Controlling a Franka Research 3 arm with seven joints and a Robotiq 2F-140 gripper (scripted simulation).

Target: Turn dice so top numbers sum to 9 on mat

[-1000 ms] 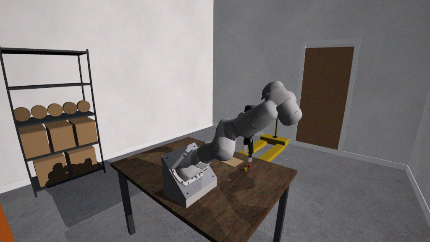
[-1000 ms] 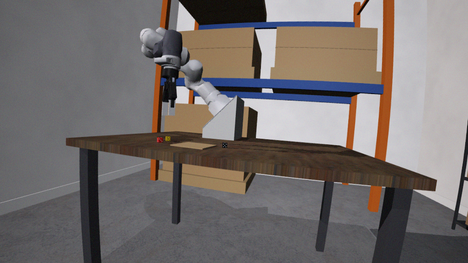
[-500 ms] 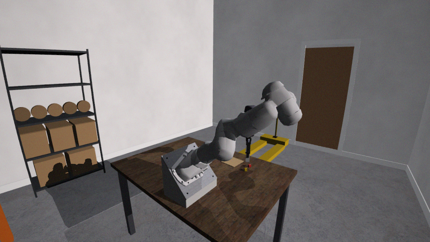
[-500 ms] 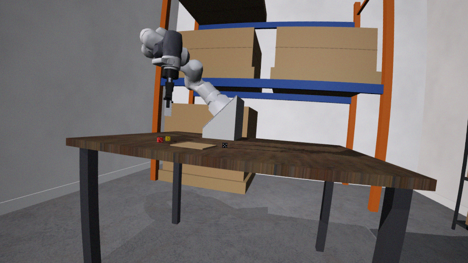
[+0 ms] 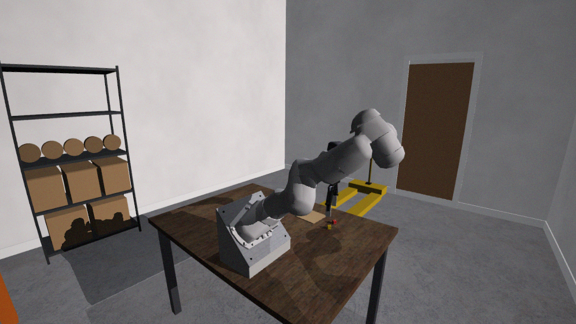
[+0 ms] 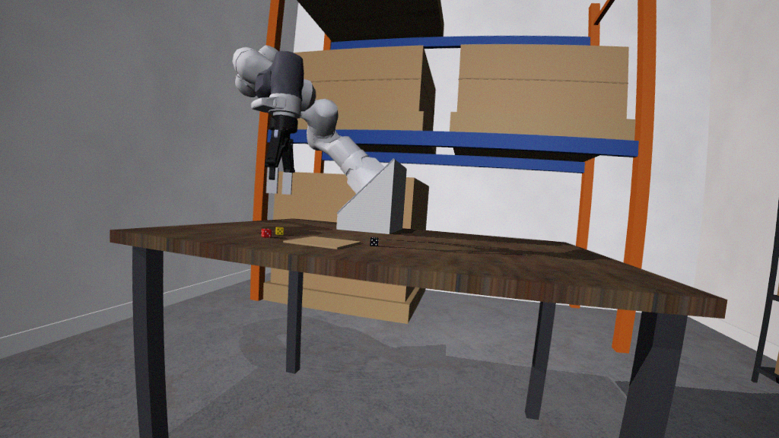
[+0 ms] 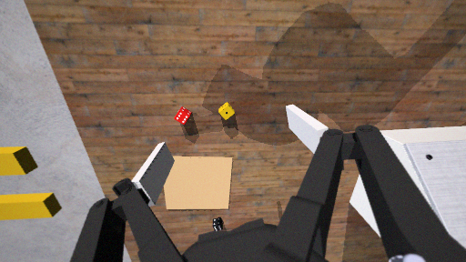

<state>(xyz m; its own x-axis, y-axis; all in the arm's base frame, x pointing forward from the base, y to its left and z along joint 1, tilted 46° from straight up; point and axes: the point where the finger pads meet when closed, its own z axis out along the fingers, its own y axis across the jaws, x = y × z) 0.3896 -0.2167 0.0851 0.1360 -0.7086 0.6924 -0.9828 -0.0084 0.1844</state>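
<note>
My gripper is now 11 cm above the yellow die. Round my hand: red die 11 cm below, 7 cm ahead; then black die 28 cm to the left, 11 cm below, 6 cm ahead; then tan mat 16 cm to the left, 12 cm below, 9 cm ahead.
</note>
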